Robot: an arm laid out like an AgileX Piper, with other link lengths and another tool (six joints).
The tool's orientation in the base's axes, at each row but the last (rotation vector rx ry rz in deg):
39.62 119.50 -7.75
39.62 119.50 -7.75
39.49 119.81 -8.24
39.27 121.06 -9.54
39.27 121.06 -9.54
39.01 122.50 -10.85
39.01 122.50 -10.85
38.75 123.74 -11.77
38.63 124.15 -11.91
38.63 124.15 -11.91
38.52 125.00 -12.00
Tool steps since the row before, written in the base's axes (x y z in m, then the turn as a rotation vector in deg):
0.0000 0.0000 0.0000 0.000 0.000 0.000
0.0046 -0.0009 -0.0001 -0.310 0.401 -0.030
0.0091 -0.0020 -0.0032 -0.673 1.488 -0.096
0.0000 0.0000 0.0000 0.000 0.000 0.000
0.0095 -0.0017 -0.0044 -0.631 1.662 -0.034
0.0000 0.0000 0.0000 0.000 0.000 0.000
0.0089 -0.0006 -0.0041 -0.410 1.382 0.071
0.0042 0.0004 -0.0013 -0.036 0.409 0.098
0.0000 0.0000 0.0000 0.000 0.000 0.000
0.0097 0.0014 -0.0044 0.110 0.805 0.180
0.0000 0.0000 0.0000 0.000 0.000 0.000
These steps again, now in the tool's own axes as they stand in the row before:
0.0000 0.0000 0.0000 0.000 0.000 0.000
-0.0023 0.0016 0.0037 0.328 0.169 -0.349
-0.0023 0.0026 0.0092 0.995 0.879 -0.956
0.0000 0.0000 0.0000 0.000 0.000 0.000
-0.0016 0.0030 0.0100 0.999 1.055 -1.025
0.0000 0.0000 0.0000 0.000 0.000 0.000
-0.0013 0.0038 0.0089 0.698 0.949 -0.834
-0.0009 0.0025 0.0035 0.105 0.333 -0.237
0.0000 0.0000 0.0000 0.000 0.000 0.000
-0.0010 0.0060 0.0089 0.124 0.751 -0.336
0.0000 0.0000 0.0000 0.000 0.000 0.000

